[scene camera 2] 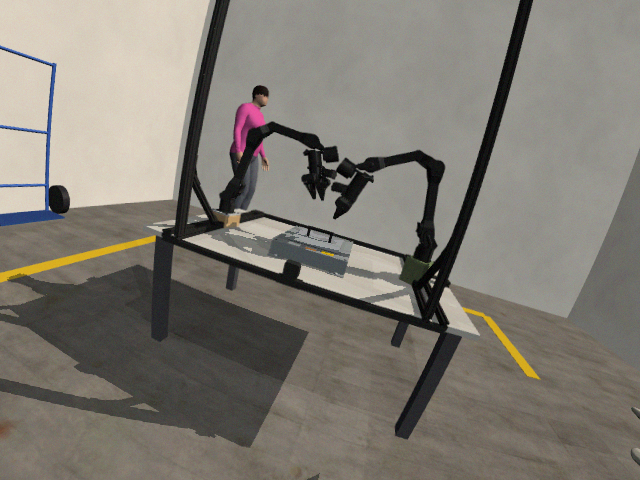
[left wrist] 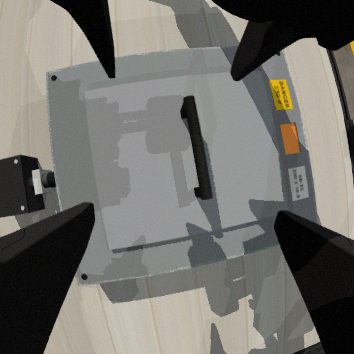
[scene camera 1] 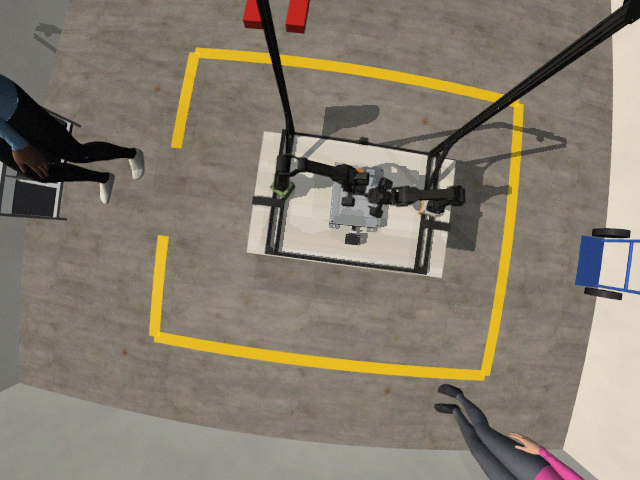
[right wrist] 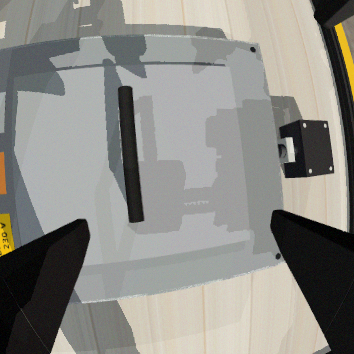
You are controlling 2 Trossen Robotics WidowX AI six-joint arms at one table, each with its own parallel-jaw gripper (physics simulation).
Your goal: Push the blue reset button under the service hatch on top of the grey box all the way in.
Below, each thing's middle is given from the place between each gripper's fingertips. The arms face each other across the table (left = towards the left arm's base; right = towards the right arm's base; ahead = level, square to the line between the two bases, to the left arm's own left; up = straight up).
Now: right hand 2 cm past the service hatch (scene camera 2: 329, 243), 3 cm to the right of it and 10 cm above it.
The service hatch is 14 cm below my left hand, 6 cm to the right of it and 4 cm behind it.
